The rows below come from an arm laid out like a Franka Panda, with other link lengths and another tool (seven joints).
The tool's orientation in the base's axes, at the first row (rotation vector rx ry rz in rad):
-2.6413 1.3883 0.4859
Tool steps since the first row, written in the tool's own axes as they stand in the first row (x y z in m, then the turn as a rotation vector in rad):
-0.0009 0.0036 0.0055 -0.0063 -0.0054 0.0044
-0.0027 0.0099 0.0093 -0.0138 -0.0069 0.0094
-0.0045 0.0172 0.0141 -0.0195 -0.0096 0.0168
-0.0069 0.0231 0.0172 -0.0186 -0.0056 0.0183
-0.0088 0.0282 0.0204 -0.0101 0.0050 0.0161
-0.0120 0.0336 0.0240 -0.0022 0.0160 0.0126
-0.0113 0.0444 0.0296 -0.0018 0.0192 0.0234
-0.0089 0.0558 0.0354 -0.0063 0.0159 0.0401
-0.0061 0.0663 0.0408 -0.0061 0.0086 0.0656
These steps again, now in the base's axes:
-0.0047 0.0000 -0.0047 0.0001 0.0091 -0.0023
-0.0116 -0.0012 -0.0074 -0.0038 0.0171 -0.0045
-0.0196 -0.0028 -0.0110 -0.0062 0.0249 -0.0097
-0.0264 -0.0035 -0.0129 -0.0094 0.0223 -0.0113
-0.0323 -0.0042 -0.0150 -0.0131 0.0090 -0.0116
-0.0393 -0.0039 -0.0171 -0.0171 -0.0043 -0.0104
-0.0490 -0.0092 -0.0221 -0.0219 -0.0037 -0.0206
-0.0584 -0.0162 -0.0279 -0.0254 0.0058 -0.0350
-0.0667 -0.0230 -0.0335 -0.0251 0.0163 -0.0593

